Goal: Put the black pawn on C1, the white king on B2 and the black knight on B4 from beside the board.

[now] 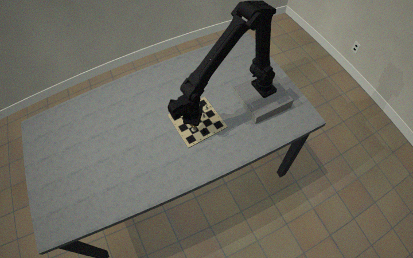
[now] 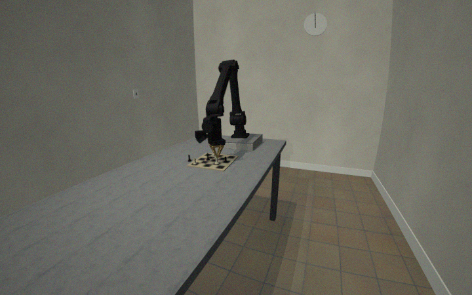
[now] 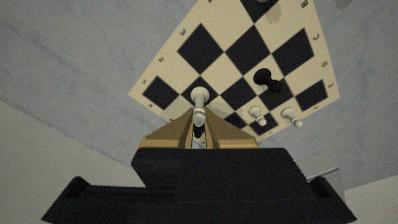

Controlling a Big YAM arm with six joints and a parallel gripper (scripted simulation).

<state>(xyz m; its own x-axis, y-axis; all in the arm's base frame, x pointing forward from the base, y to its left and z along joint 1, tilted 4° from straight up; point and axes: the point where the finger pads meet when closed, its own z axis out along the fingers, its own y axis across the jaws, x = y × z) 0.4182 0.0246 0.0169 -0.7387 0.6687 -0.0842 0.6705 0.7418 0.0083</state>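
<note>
Right now my hand is 10 mm above the white king. Also, from my hand: chessboard (30 mm behind, 40 mm to the right, 50 mm below); then black pawn (30 mm behind, 30 mm to the left, 30 mm below); then black chess piece (30 mm behind, 80 mm to the right, 20 mm below).
</note>
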